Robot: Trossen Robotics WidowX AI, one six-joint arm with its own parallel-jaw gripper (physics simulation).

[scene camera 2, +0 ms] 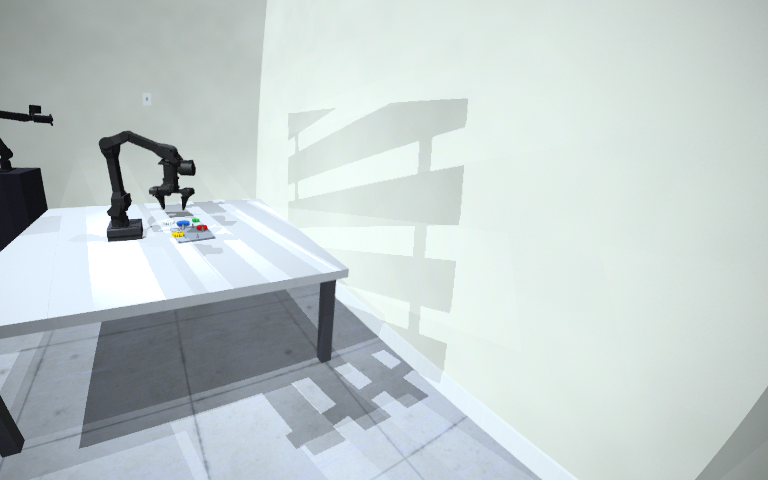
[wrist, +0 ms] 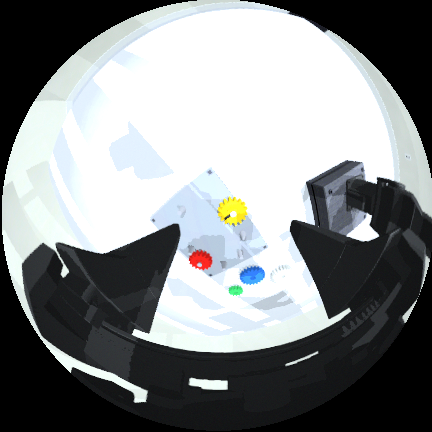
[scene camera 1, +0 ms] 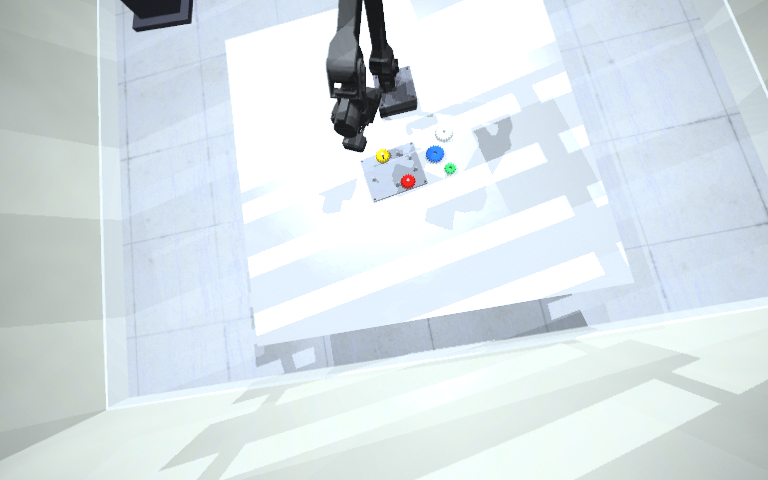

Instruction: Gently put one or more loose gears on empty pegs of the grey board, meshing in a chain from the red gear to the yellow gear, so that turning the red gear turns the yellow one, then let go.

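Pixels of known places: gripper, fingertip midpoint: [scene camera 2: 173, 209] [wrist: 236, 227] [scene camera 1: 367, 135]; arm's base, origin of the base link: [scene camera 2: 120, 226] [wrist: 354, 191] [scene camera 1: 387, 84].
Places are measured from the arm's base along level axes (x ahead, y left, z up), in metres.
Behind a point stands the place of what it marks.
The grey board [scene camera 1: 386, 191] @[z -0.048, x 0.389, y -0.023 m] [scene camera 2: 205, 236] @[z -0.048, x 0.379, y -0.061 m] [wrist: 167, 220] @[z -0.048, x 0.384, y -0.055 m] lies on the table with several bare pegs. The yellow gear [scene camera 1: 382, 155] @[z -0.029, x 0.259, y -0.031 m] [scene camera 2: 178, 234] @[z -0.035, x 0.258, y -0.055 m] [wrist: 232, 204] @[z -0.033, x 0.249, y -0.046 m] and the red gear [scene camera 1: 407, 181] @[z -0.030, x 0.364, y 0.055 m] [scene camera 2: 202, 227] [wrist: 201, 259] @[z -0.032, x 0.351, y 0.050 m] sit on it, apart. The loose blue gear [scene camera 1: 434, 153] @[z -0.046, x 0.255, y 0.159 m] [scene camera 2: 182, 223] @[z -0.040, x 0.260, y 0.136 m] [wrist: 252, 275] @[z -0.037, x 0.259, y 0.150 m], small green gear [scene camera 1: 450, 168] @[z -0.048, x 0.317, y 0.213 m] [scene camera 2: 195, 220] @[z -0.044, x 0.321, y 0.198 m] [wrist: 235, 290] @[z -0.039, x 0.318, y 0.201 m] and white gear [scene camera 1: 443, 134] @[z -0.040, x 0.192, y 0.195 m] [scene camera 2: 168, 223] @[z -0.047, x 0.186, y 0.170 m] [wrist: 281, 273] @[z -0.039, x 0.184, y 0.183 m] lie beside the board. My gripper [scene camera 2: 173, 208] @[z 0.087, x 0.247, y -0.068 m] [wrist: 236, 227] @[z 0.087, x 0.247, y -0.068 m] is open and empty, above the table; its fingertips are partly hidden in scene camera 1.
The arm's dark base [scene camera 1: 399, 99] @[z 0.002, x 0.067, y 0.041 m] [scene camera 2: 124, 230] @[z -0.008, x 0.027, y -0.044 m] [wrist: 332, 200] @[z 0.001, x 0.074, y -0.004 m] stands on the white table [scene camera 1: 317, 243] @[z -0.056, x 0.568, y -0.290 m] [scene camera 2: 254, 266] @[z -0.056, x 0.568, y -0.424 m], close to the board and the white gear. A dark pedestal [scene camera 1: 161, 16] [scene camera 2: 22, 198] stands off the table, with another black arm on it in scene camera 2.
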